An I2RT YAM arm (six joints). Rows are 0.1 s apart.
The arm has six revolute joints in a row. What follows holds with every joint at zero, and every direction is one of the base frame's. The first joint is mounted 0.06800 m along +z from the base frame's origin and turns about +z. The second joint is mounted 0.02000 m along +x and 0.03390 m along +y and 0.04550 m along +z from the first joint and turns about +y. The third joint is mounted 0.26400 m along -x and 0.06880 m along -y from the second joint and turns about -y. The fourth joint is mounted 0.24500 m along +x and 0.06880 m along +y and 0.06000 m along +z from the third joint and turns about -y. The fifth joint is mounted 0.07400 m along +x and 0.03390 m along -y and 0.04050 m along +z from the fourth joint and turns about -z. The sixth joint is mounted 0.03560 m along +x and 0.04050 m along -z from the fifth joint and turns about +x. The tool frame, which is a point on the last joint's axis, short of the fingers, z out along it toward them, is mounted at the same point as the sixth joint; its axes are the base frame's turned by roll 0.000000, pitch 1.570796 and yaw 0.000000 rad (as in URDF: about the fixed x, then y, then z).
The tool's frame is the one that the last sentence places.
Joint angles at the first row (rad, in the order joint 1, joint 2, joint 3, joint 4, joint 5, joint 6):
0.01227 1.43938 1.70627 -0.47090 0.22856 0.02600
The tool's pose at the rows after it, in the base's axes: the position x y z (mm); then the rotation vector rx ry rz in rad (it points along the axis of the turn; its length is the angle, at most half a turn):
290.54 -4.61 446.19 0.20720 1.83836 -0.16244
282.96 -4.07 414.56 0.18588 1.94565 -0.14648
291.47 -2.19 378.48 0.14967 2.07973 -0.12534
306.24 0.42 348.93 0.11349 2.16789 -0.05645
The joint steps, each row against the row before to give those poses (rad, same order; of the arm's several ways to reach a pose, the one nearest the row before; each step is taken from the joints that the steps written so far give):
-0.00001 -0.10736 -0.17804 -0.00920 0.00305 0.03670
-0.00150 -0.04489 -0.12101 -0.02913 -0.03040 0.00334
0.00153 0.02578 -0.07844 -0.02608 -0.03838 -0.00467
-0.00001 0.05508 -0.04626 0.01823 -0.06889 0.00608

